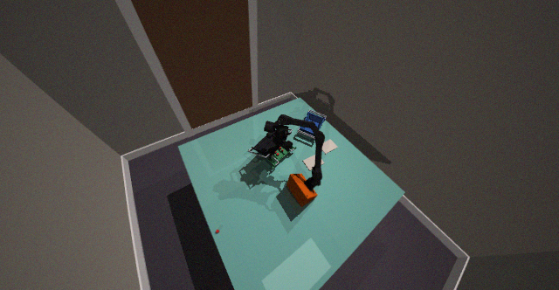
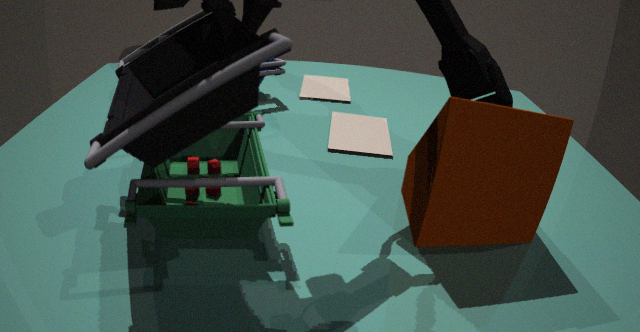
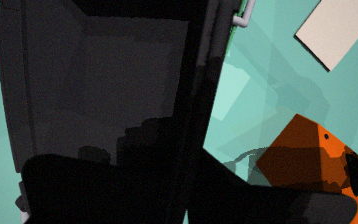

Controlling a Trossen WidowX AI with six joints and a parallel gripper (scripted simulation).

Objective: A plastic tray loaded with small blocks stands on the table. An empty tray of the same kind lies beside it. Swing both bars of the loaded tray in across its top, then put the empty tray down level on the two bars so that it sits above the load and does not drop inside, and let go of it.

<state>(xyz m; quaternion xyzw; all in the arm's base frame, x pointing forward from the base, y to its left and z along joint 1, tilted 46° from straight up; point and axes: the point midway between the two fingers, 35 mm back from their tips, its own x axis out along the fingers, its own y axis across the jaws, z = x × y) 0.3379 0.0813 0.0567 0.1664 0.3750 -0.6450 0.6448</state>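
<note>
My gripper tip is 7 cm short of the black tray and 2 cm to the right of it.
</note>
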